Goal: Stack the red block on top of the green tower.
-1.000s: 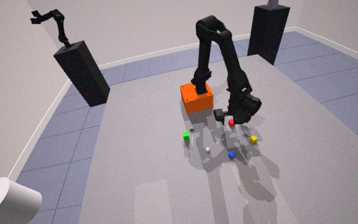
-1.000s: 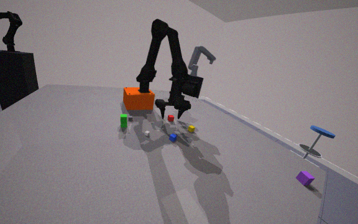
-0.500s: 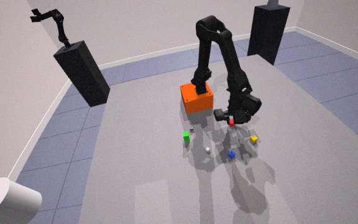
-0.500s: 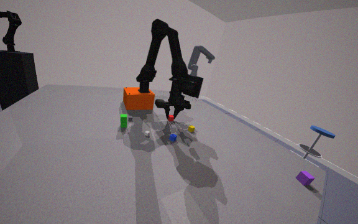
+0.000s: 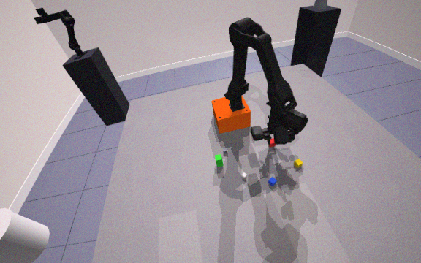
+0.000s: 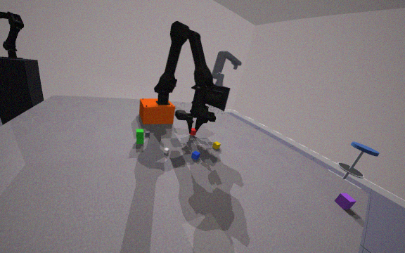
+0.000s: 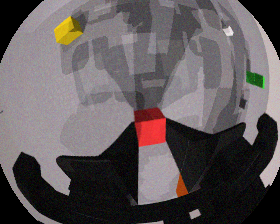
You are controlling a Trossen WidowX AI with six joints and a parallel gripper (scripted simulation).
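The white cube is 110 mm ahead of my gripper tip, 170 mm to the right of it and 10 mm below it. Also, from my gripper tip: blue cube: 170 mm ahead, 80 mm to the right, 10 mm below; then yellow cube: 130 mm ahead, 50 mm to the left; then red block: right at my gripper tip.
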